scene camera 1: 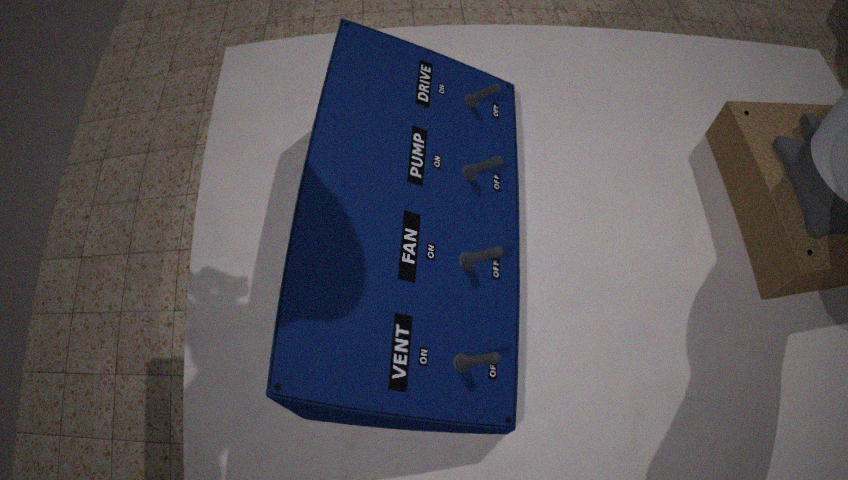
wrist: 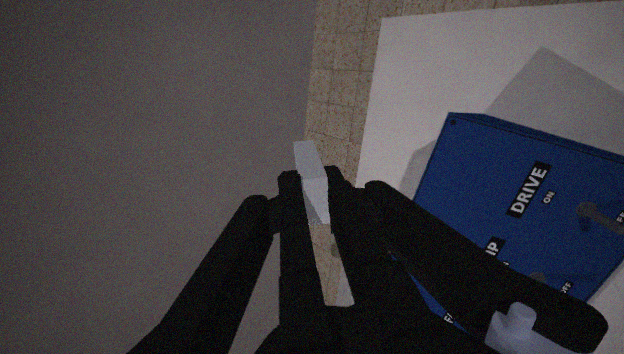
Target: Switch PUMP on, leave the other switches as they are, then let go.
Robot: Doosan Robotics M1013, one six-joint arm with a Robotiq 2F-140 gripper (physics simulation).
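Places are measured from the arm's base along level axes (x right, y ahead, z up), in metres.
Where they show: gripper, fingertip midpoint: (wrist: 304, 158); arm's base at its link origin: (scene camera 1: 830, 187).
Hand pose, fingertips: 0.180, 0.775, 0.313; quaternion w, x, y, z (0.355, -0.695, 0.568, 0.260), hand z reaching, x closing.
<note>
Things, the pixels of their top centre, and the offset from my fingertips, as dx, dy, dz. "spot": a spot on its surface instead. Level surfaces: height alone.
- PUMP lever at a spot on its surface: (scene camera 1: 483, 167) spot: -0.168, -0.199, -0.307
- DRIVE lever at its top centre: (scene camera 1: 486, 84) (wrist: 605, 224) -0.044, -0.212, -0.290
- FAN lever at a spot on its surface: (scene camera 1: 482, 257) spot: -0.287, -0.188, -0.305
- VENT lever at a spot on its surface: (scene camera 1: 477, 361) spot: -0.405, -0.177, -0.304
- white table at its surface level: dz -0.421
A blue switch panel (scene camera 1: 363, 118) (wrist: 480, 165) carries four levers in a row. The PUMP lever (scene camera 1: 483, 167) is tilted to its OFF side; in the wrist view it is mostly hidden behind a gripper link. The DRIVE lever (scene camera 1: 483, 95) (wrist: 597, 216), the FAN lever (scene camera 1: 482, 257) and the VENT lever (scene camera 1: 477, 361) also lean to OFF. My gripper (wrist: 304, 158) is shut with its pale fingertips together and nothing between them. It is apart from the levers, off the panel's label side in the wrist view. The gripper does not show in the scene view.
The panel rests on a white table (scene camera 1: 606, 178) (wrist: 400, 80). A wooden block (scene camera 1: 749, 196) with the grey and white robot base stands at the right of the scene view. Tiled floor (scene camera 1: 113, 237) (wrist: 340, 55) lies past the table edge. Shadows fall on the panel and table.
</note>
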